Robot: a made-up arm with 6 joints.
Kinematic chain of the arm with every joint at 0, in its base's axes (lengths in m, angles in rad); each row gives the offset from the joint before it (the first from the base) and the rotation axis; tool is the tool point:
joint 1: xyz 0 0 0.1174 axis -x
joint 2: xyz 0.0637 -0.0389 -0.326 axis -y
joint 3: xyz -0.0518 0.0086 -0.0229 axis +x
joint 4: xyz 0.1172 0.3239 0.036 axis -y
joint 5: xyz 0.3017 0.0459 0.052 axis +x
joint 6: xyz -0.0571 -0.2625 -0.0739 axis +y
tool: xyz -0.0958 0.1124 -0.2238
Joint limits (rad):
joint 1: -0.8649..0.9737
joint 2: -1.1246..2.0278
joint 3: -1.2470..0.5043
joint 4: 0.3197..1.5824
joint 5: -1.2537..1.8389
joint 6: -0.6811..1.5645
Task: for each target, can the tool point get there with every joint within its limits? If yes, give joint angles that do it. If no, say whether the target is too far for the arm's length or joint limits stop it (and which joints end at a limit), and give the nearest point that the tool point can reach.
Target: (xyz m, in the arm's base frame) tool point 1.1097 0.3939 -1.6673
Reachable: no: too far | nearest point 0.5103 0.2106 -0.8369 | short by 1.040 m
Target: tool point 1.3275 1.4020 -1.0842
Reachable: no: too far | nearest point 0.5622 0.7116 -0.4925 | short by 1.188 m
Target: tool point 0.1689 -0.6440 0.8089
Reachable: no: joint limits stop it (at a limit: joint 1, joint 2, joint 3, joint 6) | nearest point 0.2934 -0.1624 0.4135 | short by 0.635 m
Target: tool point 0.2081 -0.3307 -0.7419
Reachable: yes | joints 0.6381 -0.5773 -0.9632 0.8570 0.7050 -0.3126
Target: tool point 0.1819 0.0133 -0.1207
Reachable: yes | joints 0.4358 1.6861 -0.8506 1.1950 -0.3725 0.8471
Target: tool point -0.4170 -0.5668 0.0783
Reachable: no: joint limits stop it (at a limit: joint 1, joint 2, joint 3, joint 5, joint 6) | nearest point -0.2421 -0.4348 0.0381 | short by 0.223 m
